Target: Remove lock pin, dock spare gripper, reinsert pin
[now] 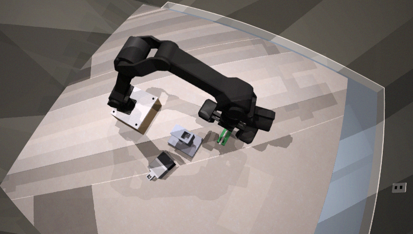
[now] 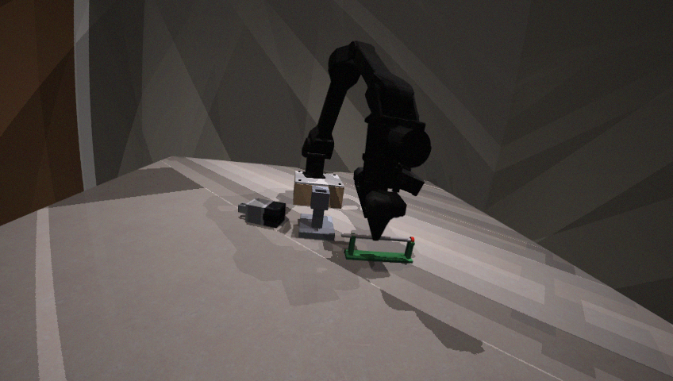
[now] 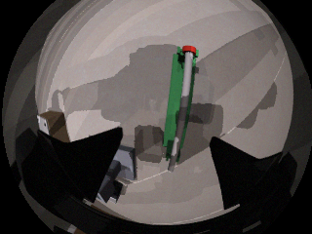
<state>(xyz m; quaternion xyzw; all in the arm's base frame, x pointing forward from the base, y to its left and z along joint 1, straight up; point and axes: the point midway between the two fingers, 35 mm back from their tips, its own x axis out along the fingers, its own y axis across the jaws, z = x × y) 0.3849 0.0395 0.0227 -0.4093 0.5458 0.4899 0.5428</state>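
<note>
The green cradle lies 10 mm ahead of my gripper tip, 20 mm to the left of it and 40 mm below it. From my gripper tip the other things lie so: grey mount 120 mm behind, 80 mm to the right, 10 mm below; spare gripper 180 mm behind, 210 mm to the right, 40 mm below.
</note>
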